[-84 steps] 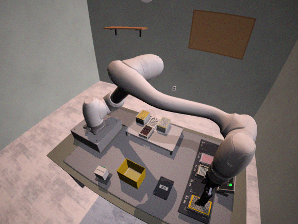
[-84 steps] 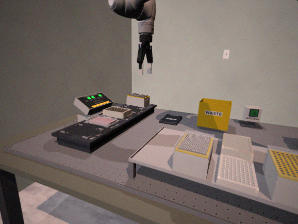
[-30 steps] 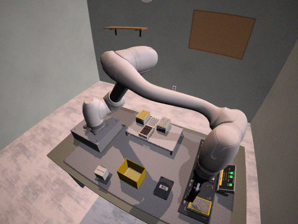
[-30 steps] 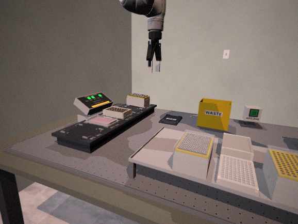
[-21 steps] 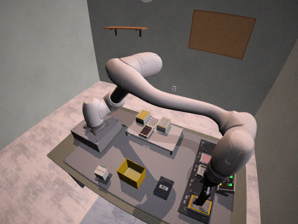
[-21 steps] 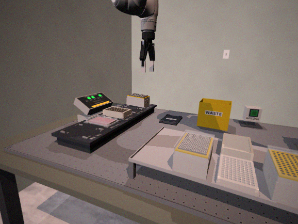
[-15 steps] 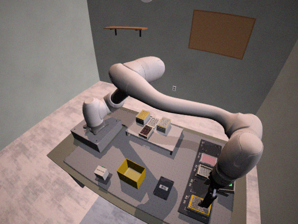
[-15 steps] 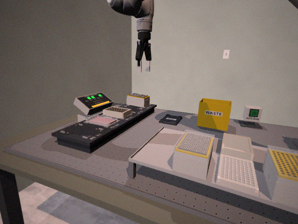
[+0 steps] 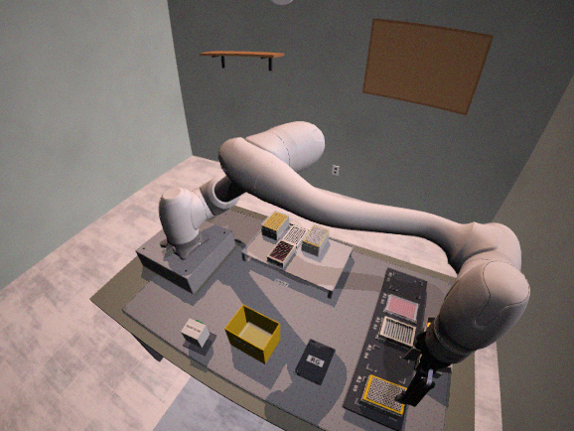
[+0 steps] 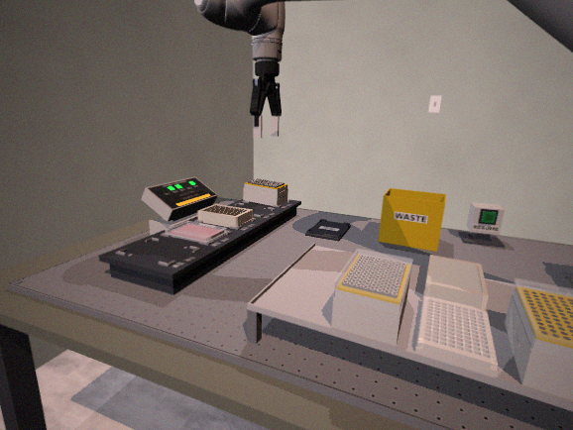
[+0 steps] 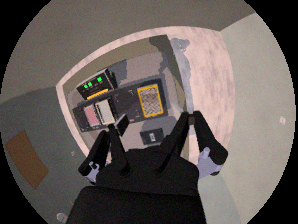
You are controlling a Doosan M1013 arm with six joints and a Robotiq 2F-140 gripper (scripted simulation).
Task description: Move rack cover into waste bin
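Now: hand 10 mm past the tip rack, 10 mm to the left of it and 190 mm above it. Round my hand: pink plate (30 mm behind, 370 mm to the left, 230 mm below); regrip nest (250 mm behind, 30 mm to the left, 280 mm below); reservoir (20 mm behind, 250 mm to the left, 230 mm below).
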